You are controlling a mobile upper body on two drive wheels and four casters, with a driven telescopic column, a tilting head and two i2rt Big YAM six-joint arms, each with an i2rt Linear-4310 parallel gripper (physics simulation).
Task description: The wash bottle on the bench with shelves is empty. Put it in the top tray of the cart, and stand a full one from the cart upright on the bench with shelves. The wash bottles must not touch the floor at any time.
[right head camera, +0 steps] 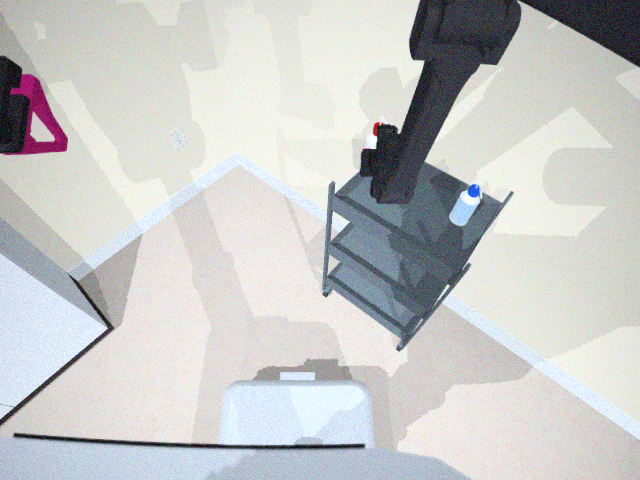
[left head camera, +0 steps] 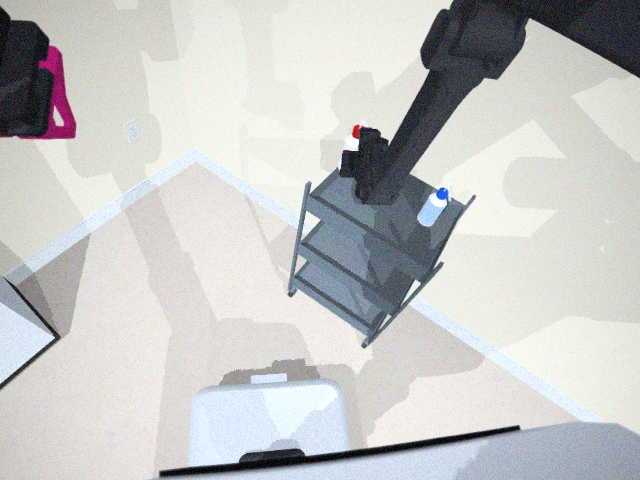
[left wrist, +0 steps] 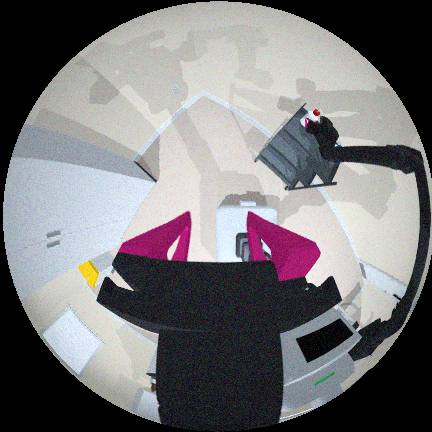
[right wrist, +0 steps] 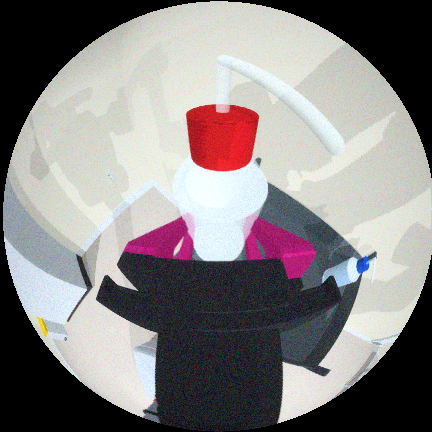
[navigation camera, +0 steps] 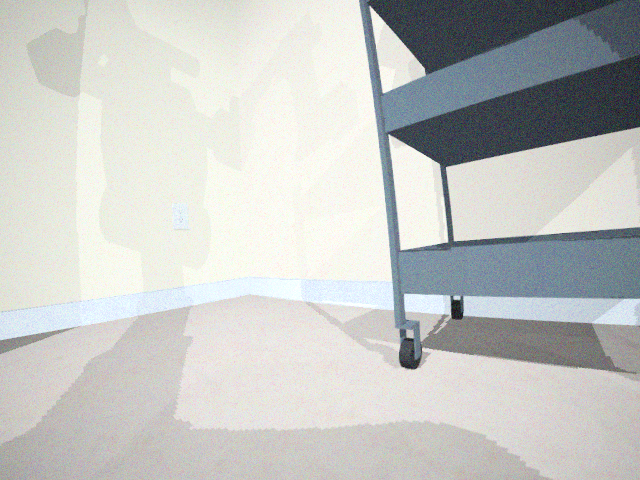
Path:
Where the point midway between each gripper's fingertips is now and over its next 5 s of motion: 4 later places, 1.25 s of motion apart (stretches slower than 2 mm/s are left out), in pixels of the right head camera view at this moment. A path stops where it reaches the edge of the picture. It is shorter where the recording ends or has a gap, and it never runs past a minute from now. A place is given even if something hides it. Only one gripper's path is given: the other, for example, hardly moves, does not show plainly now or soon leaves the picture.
My left gripper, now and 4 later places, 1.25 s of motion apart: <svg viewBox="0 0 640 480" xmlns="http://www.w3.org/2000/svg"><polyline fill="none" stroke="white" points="42,145 78,189 108,227 121,243 96,213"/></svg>

